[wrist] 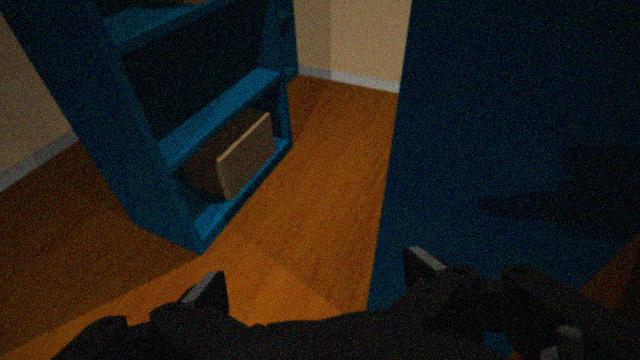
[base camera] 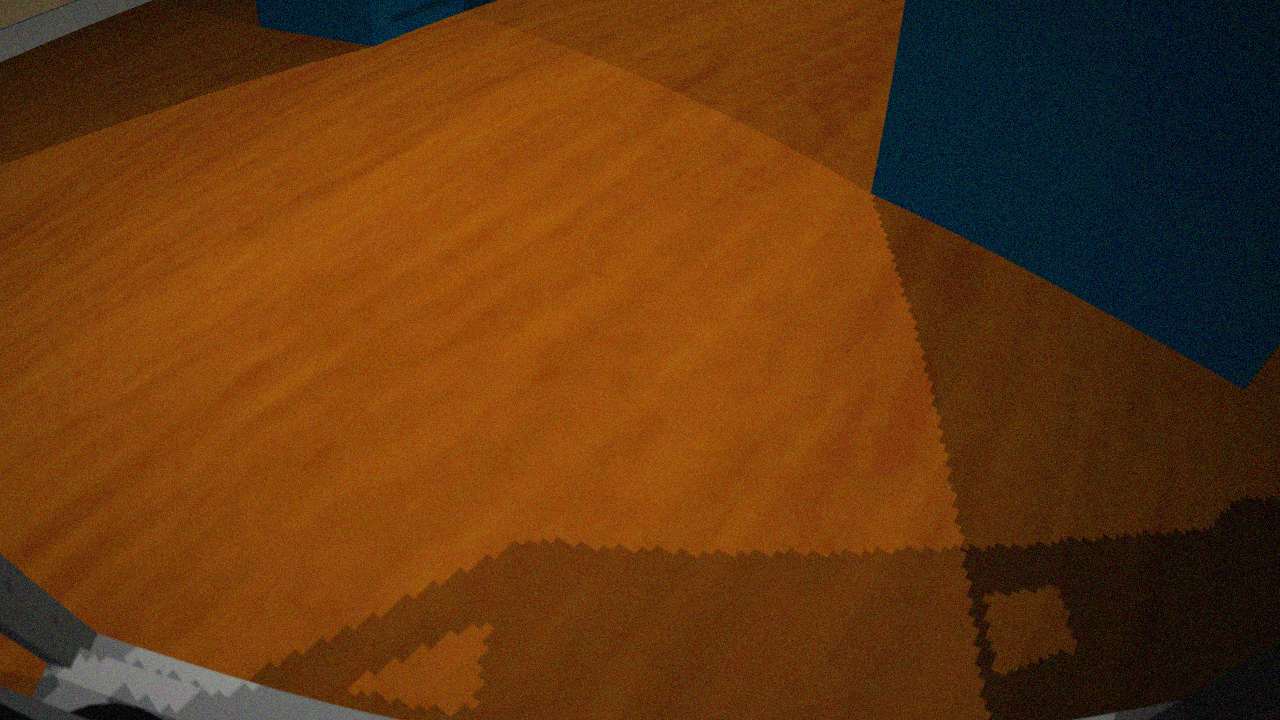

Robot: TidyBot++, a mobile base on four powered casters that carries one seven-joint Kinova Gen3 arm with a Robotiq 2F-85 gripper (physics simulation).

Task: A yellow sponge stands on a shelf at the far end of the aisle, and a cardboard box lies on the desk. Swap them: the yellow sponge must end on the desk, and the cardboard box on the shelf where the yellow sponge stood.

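Frame: origin at the arm's base, x ahead, y left, z up, level; millimetres.
Seen in the pictures: gripper, fingertip midpoint: [wrist: 316, 279].
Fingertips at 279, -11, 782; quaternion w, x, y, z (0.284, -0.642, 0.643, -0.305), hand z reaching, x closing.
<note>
A point is followed by its place in that frame, as x, y, z.
My gripper [wrist: 316, 279] @(279, -11, 782) is open and empty, its two fingers wide apart at the bottom of the wrist view, above the floor between two blue shelf units. The yellow sponge, the desk and the cardboard box on it do not show in either view. The left blue shelf unit [wrist: 75, 100] @(1303, 741, 378) [base camera: 313, 22] @(1251, 658, -367) stands ahead to the left. The shelf where the yellow sponge stands cannot be told from these views.
A brown box [wrist: 247, 157] @(1567, 240, -170) stands on the lowest shelf of the left unit. A second blue unit [wrist: 500, 100] @(618, -340, 653) [base camera: 1074, 161] @(603, -363, -267) rises close on the right, its side panel facing me. The wooden floor [wrist: 320, 175] @(1613, -146, -397) [base camera: 537, 313] @(490, 87, -397) runs between them toward a beige wall [wrist: 365, 40] @(2645, -629, -23).
</note>
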